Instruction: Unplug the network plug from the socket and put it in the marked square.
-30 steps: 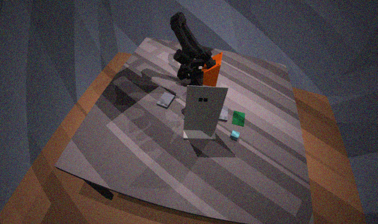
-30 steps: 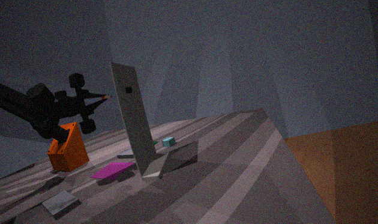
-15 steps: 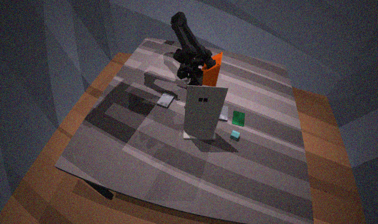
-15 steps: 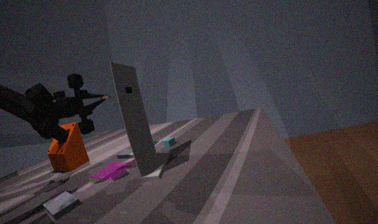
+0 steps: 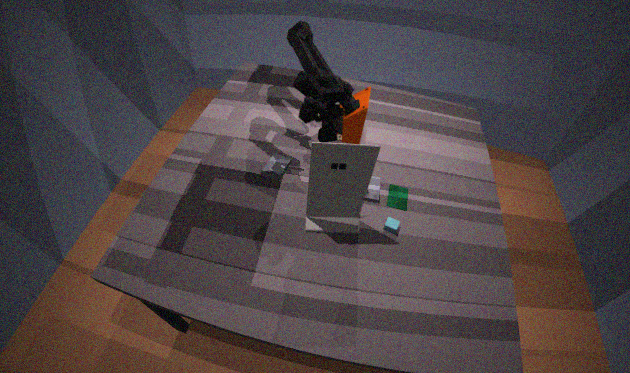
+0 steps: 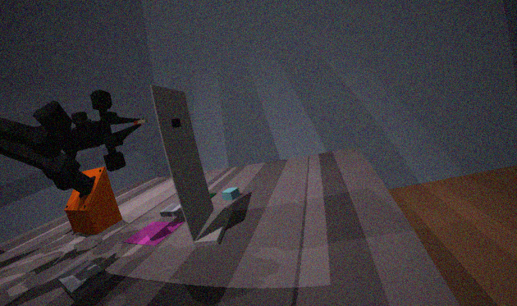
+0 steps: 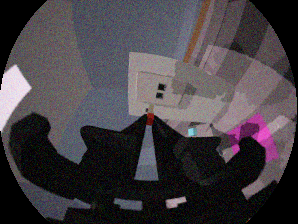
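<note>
The magenta marked square is 28 cm below my gripper tip and 6 cm behind it. The rest, counted from my gripper tip: green flat patch 28 cm below, 24 cm to the left, 3 cm behind; upright panel 13 cm below, 10 cm ahead, 1 cm to the left; cyan block 26 cm below, 21 cm to the left, 10 cm ahead.
</note>
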